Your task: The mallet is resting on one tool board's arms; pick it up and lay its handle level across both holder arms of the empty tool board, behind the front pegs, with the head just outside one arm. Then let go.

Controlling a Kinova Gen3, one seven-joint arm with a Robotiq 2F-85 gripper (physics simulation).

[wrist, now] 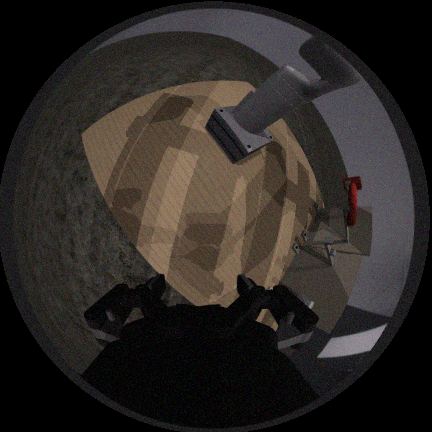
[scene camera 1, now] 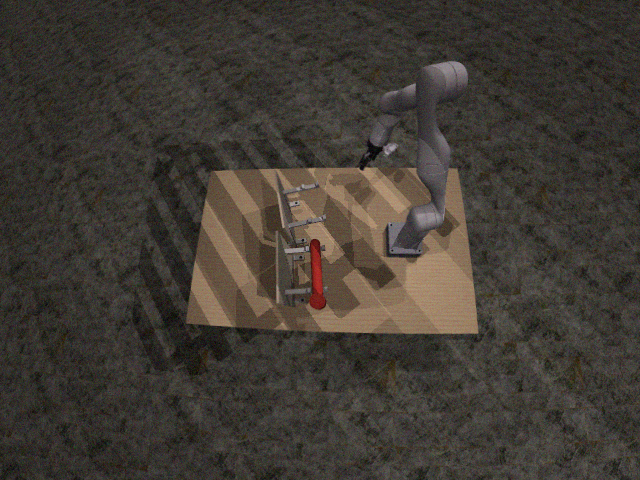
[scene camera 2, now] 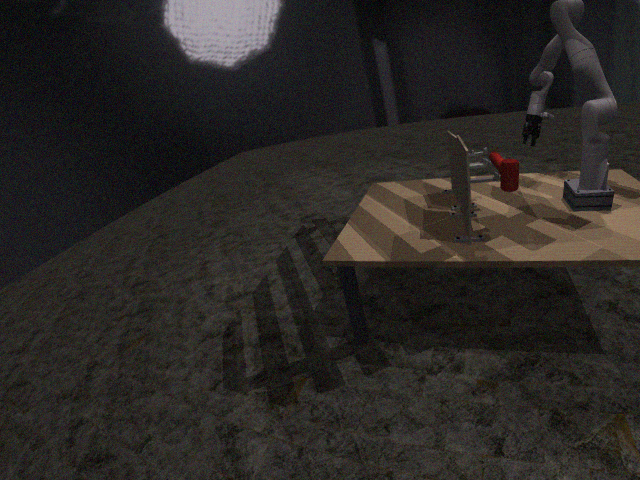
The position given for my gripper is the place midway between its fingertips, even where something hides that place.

Note:
My gripper [wrist: 200, 282] is open and holds nothing. Also in view: a red mallet [scene camera 1: 317, 301], a tool board [scene camera 1: 285, 283] and a tool board [scene camera 1: 284, 206].
The red mallet also shows in scene camera 2 [scene camera 2: 508, 168].

